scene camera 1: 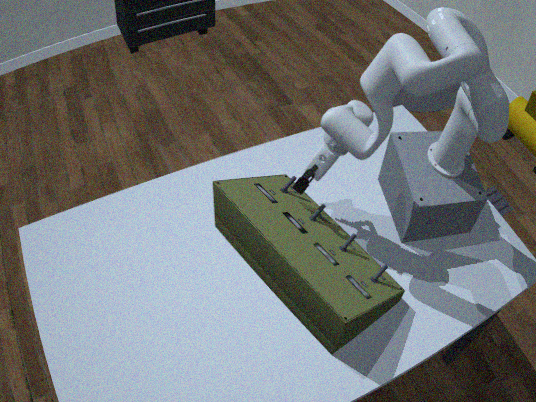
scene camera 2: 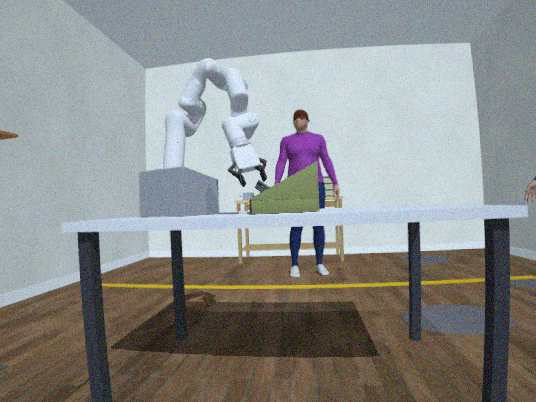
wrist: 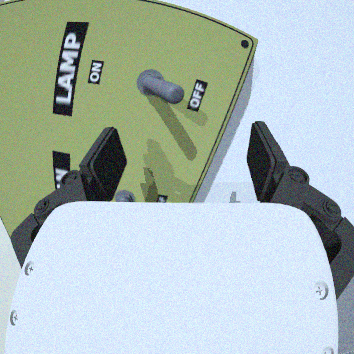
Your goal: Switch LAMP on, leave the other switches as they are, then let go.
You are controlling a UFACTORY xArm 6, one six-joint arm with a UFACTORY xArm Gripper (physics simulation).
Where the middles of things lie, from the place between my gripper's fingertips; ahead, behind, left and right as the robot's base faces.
Now: hand 11 cm short of the sloped switch panel (scene camera 1: 331,290), 16 cm to the right of it and 4 cm above it.
